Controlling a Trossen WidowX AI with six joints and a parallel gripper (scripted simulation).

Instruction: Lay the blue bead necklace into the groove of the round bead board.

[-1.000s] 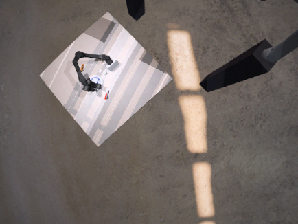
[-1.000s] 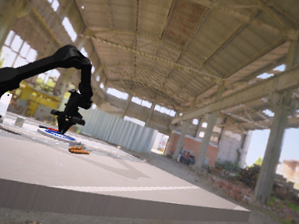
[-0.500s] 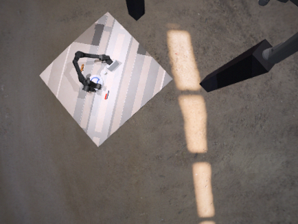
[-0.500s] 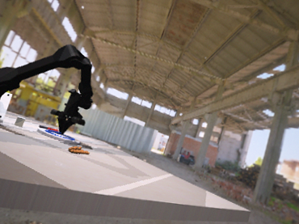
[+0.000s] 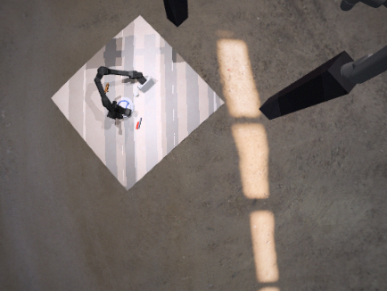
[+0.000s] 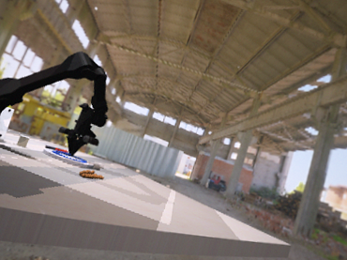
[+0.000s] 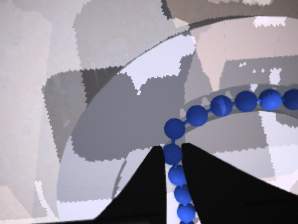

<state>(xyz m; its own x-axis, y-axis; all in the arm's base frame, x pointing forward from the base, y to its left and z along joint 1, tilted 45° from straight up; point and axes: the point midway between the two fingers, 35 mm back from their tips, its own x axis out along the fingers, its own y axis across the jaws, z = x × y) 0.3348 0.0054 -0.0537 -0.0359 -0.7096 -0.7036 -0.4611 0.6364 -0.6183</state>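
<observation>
Right now the round white bead board is 2 cm behind my gripper tip, 5 cm to the right of it and 1 cm below it. From my gripper tip the other things lie so: small white block: 20 cm behind, 4 cm to the right; then red pen-like object: 18 cm to the left, 1 cm below.
</observation>
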